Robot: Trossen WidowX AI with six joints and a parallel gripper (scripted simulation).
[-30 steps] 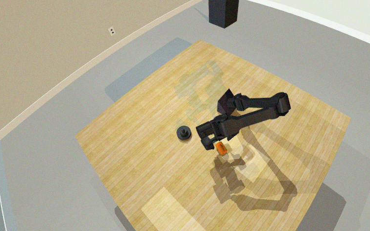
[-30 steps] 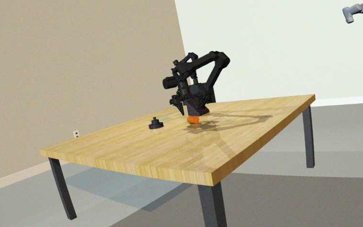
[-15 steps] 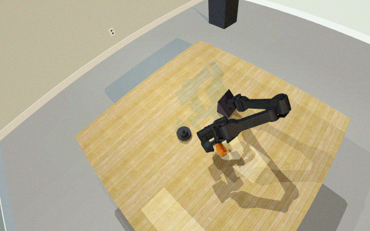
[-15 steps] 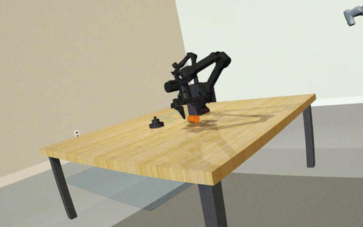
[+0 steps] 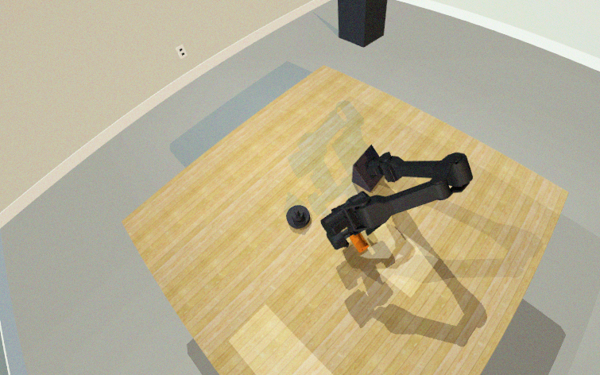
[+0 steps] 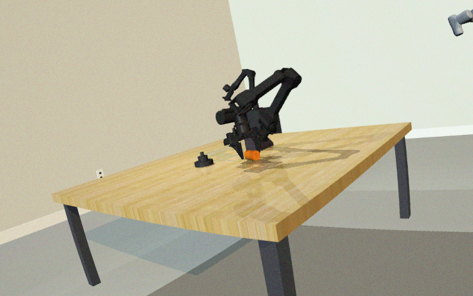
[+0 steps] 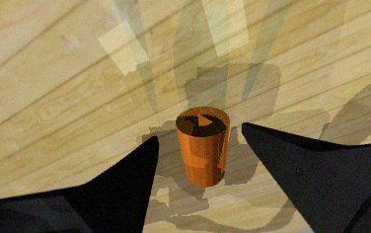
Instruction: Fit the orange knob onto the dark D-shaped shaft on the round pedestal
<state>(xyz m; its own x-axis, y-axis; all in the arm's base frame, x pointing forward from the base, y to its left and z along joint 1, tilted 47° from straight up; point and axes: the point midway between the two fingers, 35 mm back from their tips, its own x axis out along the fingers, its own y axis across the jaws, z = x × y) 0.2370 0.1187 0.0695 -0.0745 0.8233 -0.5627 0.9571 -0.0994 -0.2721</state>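
Right now my gripper tip is 10 mm to the right of the orange knob and 10 mm below it. From my gripper tip the other things lie so: dark round pedestal 210 mm to the right, 80 mm ahead, 20 mm above.
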